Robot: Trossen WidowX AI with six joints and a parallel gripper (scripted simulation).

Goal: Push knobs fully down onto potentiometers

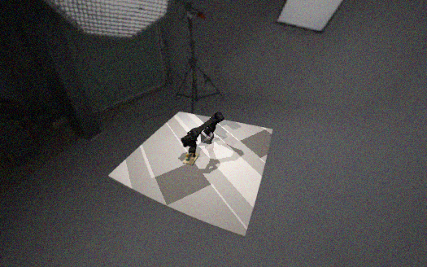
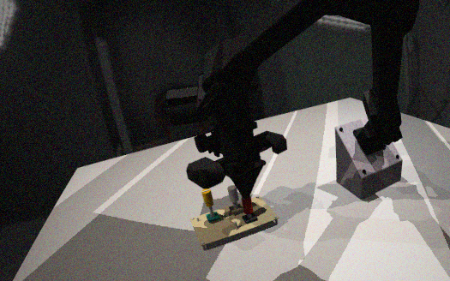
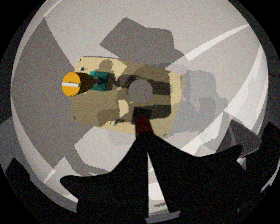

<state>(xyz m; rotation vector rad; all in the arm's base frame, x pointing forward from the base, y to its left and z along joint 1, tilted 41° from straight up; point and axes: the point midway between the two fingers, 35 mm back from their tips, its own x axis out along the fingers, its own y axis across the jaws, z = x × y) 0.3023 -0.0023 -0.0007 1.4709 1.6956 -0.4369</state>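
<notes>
Right now my gripper tip is 10 mm above the red knob. The rest, counted from my gripper tip: yellow knob 70 mm ahead, 30 mm to the right, 10 mm above.
</notes>
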